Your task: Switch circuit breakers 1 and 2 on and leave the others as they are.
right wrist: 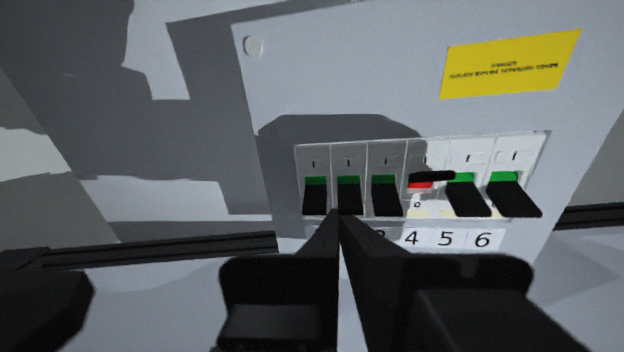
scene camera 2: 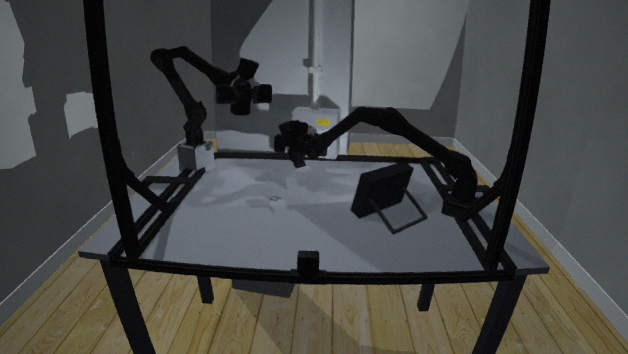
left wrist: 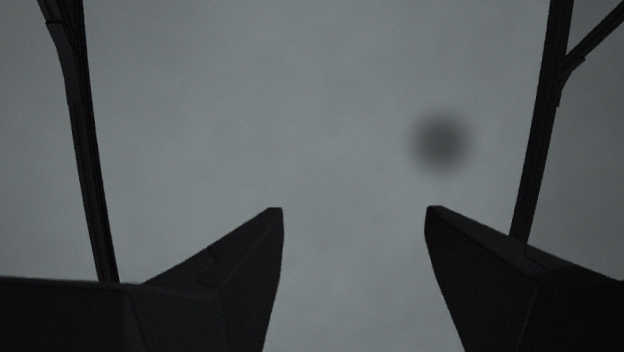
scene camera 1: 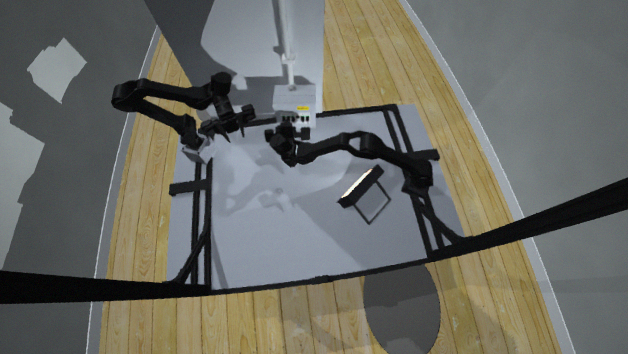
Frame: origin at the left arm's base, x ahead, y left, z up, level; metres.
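Where they show: left gripper, fingertip midpoint: (scene camera 2: 246,100) (left wrist: 354,220) (scene camera 1: 236,139); right gripper, fingertip midpoint: (right wrist: 337,214) (scene camera 1: 287,120); left arm's base at its link origin: (scene camera 2: 194,143) (scene camera 1: 195,143); right arm's base at its link origin: (scene camera 2: 463,199) (scene camera 1: 418,182).
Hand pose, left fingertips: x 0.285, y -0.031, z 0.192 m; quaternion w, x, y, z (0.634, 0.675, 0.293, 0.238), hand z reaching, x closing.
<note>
Each offset is from my left fingertips to the top centre of the thing. "*": to the spot under its first point. Level surfaces: height alone.
The grey breaker box @(* dx +0.095, dy +0.296, dz -0.085 m) (scene camera 1: 295,97) (scene camera 2: 300,114) (right wrist: 350,75) stands at the back of the table. In the right wrist view, black levers of breaker 1 @(* dx +0.053, dy +0.243, dz -0.175 m) (right wrist: 315,198), breaker 2 @(* dx +0.072, dy +0.249, dz -0.174 m) (right wrist: 350,197), breaker 3 @(* dx +0.092, dy +0.254, dz -0.175 m) (right wrist: 386,198), breaker 5 @(* dx +0.131, dy +0.265, dz -0.176 m) (right wrist: 468,199) and breaker 6 @(* dx +0.150, dy +0.271, dz -0.176 m) (right wrist: 513,199) point down, with green above them. The lever of breaker 4 @(* dx +0.110, dy +0.252, dz -0.159 m) (right wrist: 430,176) is up, with red below it. My right gripper (right wrist: 337,214) is shut and empty; its tips are at the lower edge of lever 2 and cover labels 1 and 2; contact cannot be told. My left gripper (scene camera 1: 236,138) (left wrist: 354,220) is half open and empty, left of the box.
A black lamp panel (scene camera 1: 376,175) (scene camera 2: 383,187) with a wire stand leans on the right of the table @(dz -0.295 m) (scene camera 1: 250,250) (scene camera 2: 225,240). A pipe @(* dx +0.062, dy +0.326, dz +0.172 m) (scene camera 1: 283,35) (scene camera 2: 315,45) rises from the box. Black frame rails (scene camera 1: 365,113) edge the table.
</note>
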